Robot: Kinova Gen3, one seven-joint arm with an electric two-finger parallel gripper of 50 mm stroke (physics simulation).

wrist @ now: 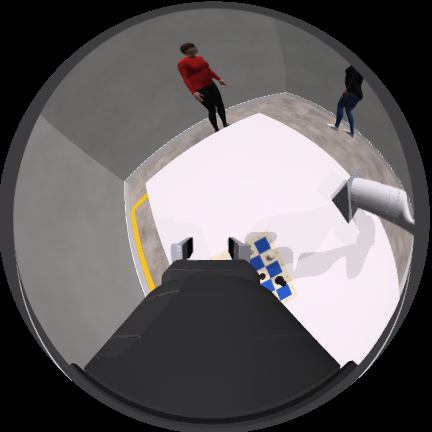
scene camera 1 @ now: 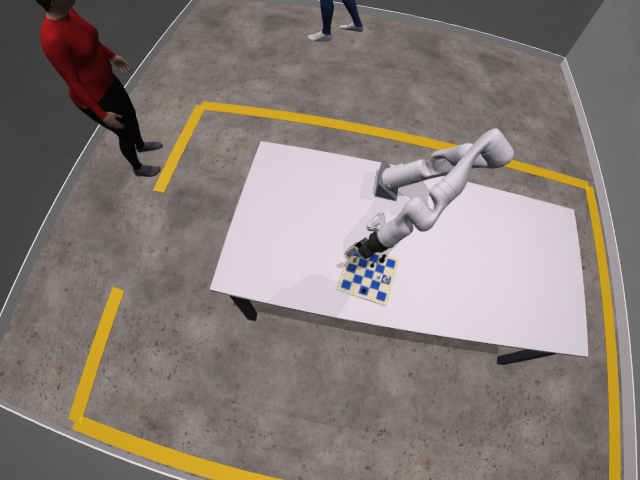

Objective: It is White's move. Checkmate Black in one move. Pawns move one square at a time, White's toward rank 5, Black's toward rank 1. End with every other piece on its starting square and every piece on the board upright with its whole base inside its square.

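Places are measured from the arm's base along level axes (x back, y left, z down), in centimetres.
Pixels of known places: gripper, between the fingertips: (wrist: 210,244) (scene camera 1: 352,251); arm's base, origin of its link: (wrist: 354,191) (scene camera 1: 387,180).
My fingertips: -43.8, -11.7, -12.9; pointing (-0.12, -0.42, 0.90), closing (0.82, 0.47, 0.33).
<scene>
Ahead of a thing's pixels: the offset from my fingertips to its top centre, as dx, dy, dz. Level surfaces: height alone.
The blue and cream chessboard @[-0.5, +9.6, +19.1] (scene camera 1: 391,283) (wrist: 261,245) lies on the white table. My gripper (scene camera 1: 346,257) (wrist: 210,244) is open and empty, tilted above the board's far-left corner. In the scene view, a pale piece @[+4.3, +2.5, +15.1] (scene camera 1: 355,259) stands close to the fingers. A tall black piece @[+6.7, +14.2, +12.7] (scene camera 1: 382,257) (wrist: 281,280) and a small black piece @[+3.3, +10.4, +15.9] (scene camera 1: 372,264) (wrist: 262,276) stand nearby. A pale piece @[-1.7, +17.1, +13.8] (scene camera 1: 386,279) and a smaller pale one @[-1.3, +13.7, +15.9] (scene camera 1: 378,277) stand toward the right edge. Another black piece @[-8.2, +8.5, +15.9] (scene camera 1: 363,290) is at the near edge. My gripper body hides much of the board in the wrist view.
The arm base (scene camera 1: 386,180) (wrist: 346,200) stands at the table's far side, and the arm reaches over the table @[dz +19.7] (scene camera 1: 491,268) (wrist: 240,175). A pale shape (scene camera 1: 375,222) shows beside the arm's wrist; I cannot tell what it is. A person in red (scene camera 1: 82,56) (wrist: 198,75) stands on the floor.
</scene>
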